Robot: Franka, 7 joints.
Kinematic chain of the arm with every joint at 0, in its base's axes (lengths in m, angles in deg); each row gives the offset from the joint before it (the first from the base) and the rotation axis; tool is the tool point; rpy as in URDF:
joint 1: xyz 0 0 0.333 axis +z
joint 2: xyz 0 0 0 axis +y
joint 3: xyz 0 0 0.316 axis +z
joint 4: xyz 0.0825 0 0 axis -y
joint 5: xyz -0.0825 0 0.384 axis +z
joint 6: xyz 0 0 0 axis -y
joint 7: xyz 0.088 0 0 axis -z
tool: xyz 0 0 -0.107 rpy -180 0 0
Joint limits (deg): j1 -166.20..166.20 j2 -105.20..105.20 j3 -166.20..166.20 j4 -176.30..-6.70 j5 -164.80..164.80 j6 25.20..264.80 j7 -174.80..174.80
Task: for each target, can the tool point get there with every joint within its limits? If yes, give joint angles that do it. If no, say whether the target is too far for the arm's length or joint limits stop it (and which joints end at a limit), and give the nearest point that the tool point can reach.
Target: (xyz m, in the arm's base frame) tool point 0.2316 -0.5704 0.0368
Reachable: yes | joints -98.36 59.57 34.12 -102.44 -122.48 122.80 9.89
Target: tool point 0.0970 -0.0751 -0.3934
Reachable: no: joint limits stop it (at a limit: joint 2) | nearest point 0.1089 -0.0843 -0.3404 | short by 0.055 m
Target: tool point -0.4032 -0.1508 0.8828
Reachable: yes | joints -86.93 3.46 -95.36 -70.27 105.41 48.93 -79.98
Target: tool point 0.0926 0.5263 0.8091
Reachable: yes | joints 127.61 7.65 -67.83 -79.99 -67.98 214.15 -57.65
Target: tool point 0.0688 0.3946 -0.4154
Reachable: no: joint limits stop it (at a limit: joint 2) | nearest point 0.0666 0.3818 -0.3504 | short by 0.066 m
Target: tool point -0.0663 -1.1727 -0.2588
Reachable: no: too far | nearest point -0.0432 -0.7649 -0.0530 | short by 0.457 m
